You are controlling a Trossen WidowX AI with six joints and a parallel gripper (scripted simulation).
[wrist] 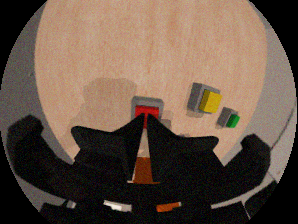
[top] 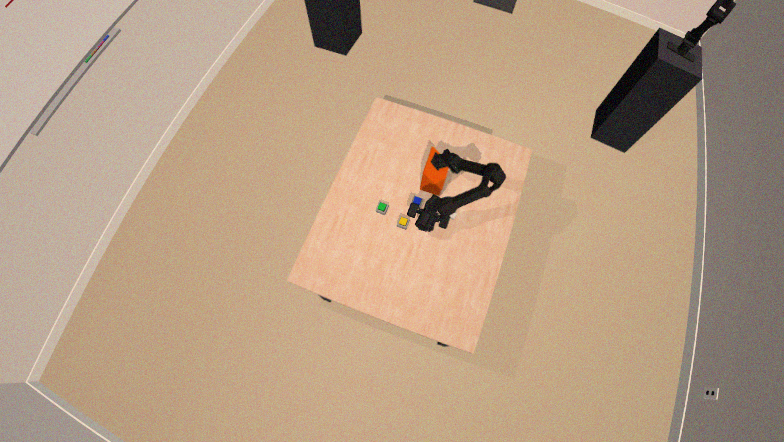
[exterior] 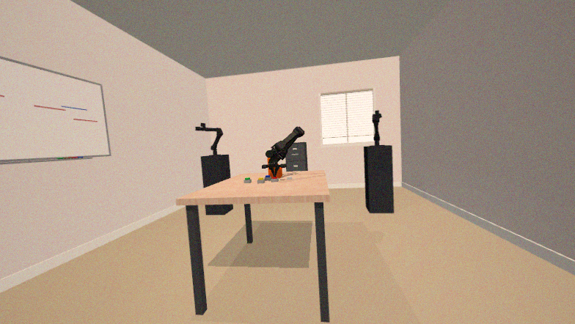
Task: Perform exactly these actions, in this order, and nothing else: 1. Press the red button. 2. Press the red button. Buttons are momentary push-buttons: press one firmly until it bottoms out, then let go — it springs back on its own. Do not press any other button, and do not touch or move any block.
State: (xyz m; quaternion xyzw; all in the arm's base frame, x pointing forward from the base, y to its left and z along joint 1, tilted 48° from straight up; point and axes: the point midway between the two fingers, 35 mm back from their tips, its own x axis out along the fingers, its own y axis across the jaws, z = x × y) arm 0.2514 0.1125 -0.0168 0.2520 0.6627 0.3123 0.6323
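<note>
Now: the red button 1 cm below my gripper tip and 1 cm behind it. The rest, counted from my gripper tip: small white block (10 cm to the left, 9 cm behind, 3 cm below); yellow button (10 cm to the right, 4 cm ahead); blue button (8 cm to the right, 8 cm behind).
</note>
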